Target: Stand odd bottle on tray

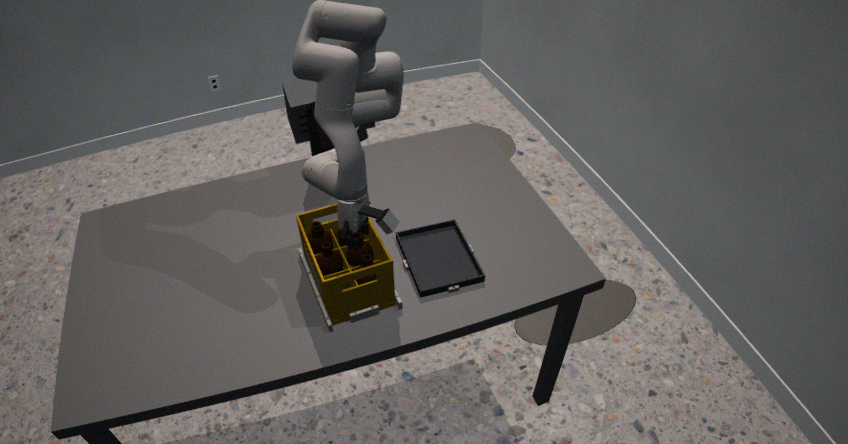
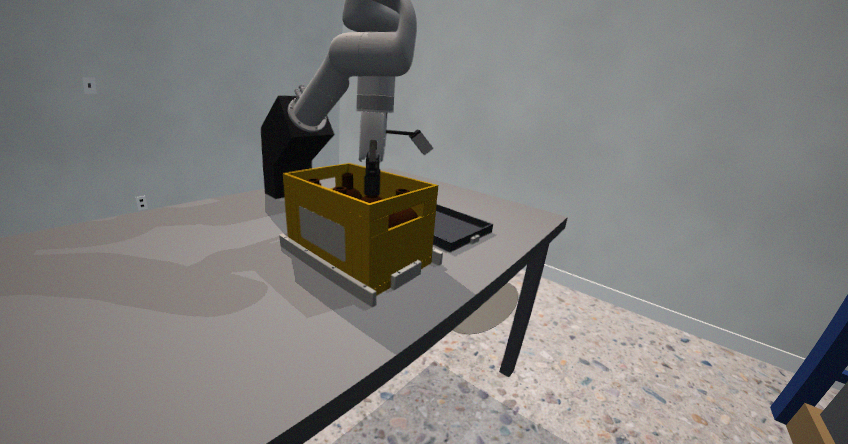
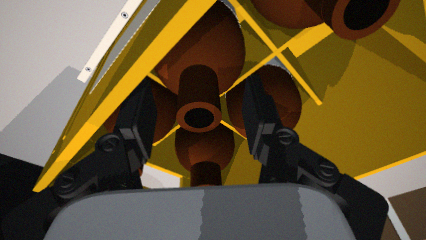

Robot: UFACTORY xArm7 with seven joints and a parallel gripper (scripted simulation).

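Right now the yellow crate is 1 cm behind my hand, 4 cm to the right of it and 8 cm below it. Round my hand: black tray: 8 cm ahead, 22 cm to the left, 15 cm below.
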